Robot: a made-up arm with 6 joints. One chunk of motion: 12 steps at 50 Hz.
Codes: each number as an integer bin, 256 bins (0 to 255) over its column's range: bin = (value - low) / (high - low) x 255, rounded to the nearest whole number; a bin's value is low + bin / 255 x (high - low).
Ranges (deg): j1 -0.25..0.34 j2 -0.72..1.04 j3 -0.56..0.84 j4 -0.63..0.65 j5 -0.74..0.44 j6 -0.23..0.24
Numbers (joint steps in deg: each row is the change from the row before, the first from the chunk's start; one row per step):
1: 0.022 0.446 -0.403 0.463 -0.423 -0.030
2: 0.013 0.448 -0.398 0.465 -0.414 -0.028
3: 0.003 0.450 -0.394 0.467 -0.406 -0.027
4: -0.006 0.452 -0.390 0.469 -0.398 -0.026
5: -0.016 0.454 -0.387 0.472 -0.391 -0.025
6: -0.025 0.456 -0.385 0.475 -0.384 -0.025
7: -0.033 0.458 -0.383 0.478 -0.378 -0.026
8: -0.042 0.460 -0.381 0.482 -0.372 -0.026
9: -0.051 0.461 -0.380 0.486 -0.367 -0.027
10: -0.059 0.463 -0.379 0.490 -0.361 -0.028
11: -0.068 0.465 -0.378 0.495 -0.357 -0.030
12: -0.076 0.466 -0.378 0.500 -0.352 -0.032
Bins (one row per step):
1: 118 169 29 218 69 109
2: 114 169 30 218 70 110
3: 109 170 30 219 72 110
4: 105 170 31 219 74 111
5: 101 170 32 220 75 111
6: 97 170 32 220 77 111
7: 94 171 32 221 78 111
8: 90 171 33 222 80 111
9: 86 171 33 222 81 110
10: 83 171 33 223 82 110
11: 79 172 33 224 83 109
12: 75 172 33 225 84 107

